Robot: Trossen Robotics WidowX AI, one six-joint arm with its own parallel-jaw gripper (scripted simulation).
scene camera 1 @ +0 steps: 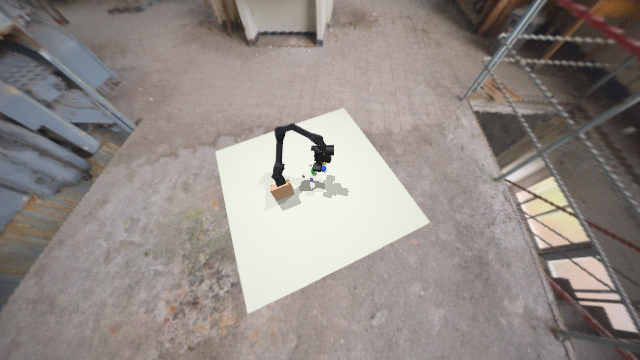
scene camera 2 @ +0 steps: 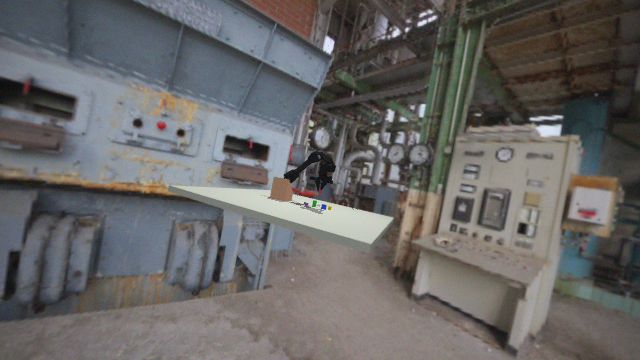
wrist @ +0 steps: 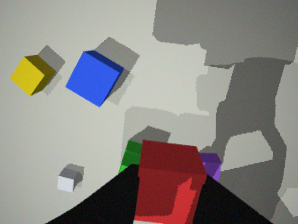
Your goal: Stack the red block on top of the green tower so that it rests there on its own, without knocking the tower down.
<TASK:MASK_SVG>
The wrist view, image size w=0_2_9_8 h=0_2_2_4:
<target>my gripper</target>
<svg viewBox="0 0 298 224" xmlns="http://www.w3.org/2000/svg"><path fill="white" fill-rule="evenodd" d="M206 176L205 184L202 184L192 224L273 224L273 222L263 217L262 214L255 212L254 208L250 208L250 205L247 205L245 201L235 196L233 192L227 190L225 185L217 183L214 177ZM140 165L130 164L124 171L118 172L117 176L113 177L109 183L100 186L97 192L86 197L86 200L81 201L77 206L73 206L72 209L69 209L69 212L65 212L61 216L57 216L57 218L52 218L52 221L47 222L47 224L133 224L138 184L140 184L140 177L138 177Z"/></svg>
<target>blue block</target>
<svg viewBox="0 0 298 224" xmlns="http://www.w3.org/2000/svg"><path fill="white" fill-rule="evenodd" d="M90 49L90 51L82 52L80 60L78 60L76 68L74 68L65 87L77 93L82 99L88 100L100 108L102 103L108 99L110 91L112 91L124 68L114 63L109 57L102 56L94 51L94 49Z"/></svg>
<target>yellow block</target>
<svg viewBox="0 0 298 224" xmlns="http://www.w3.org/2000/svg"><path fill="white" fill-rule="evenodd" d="M37 55L24 56L20 64L17 65L15 72L9 77L13 83L19 85L29 96L43 91L45 85L48 84L48 81L56 73L51 65L45 63Z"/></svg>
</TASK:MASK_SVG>
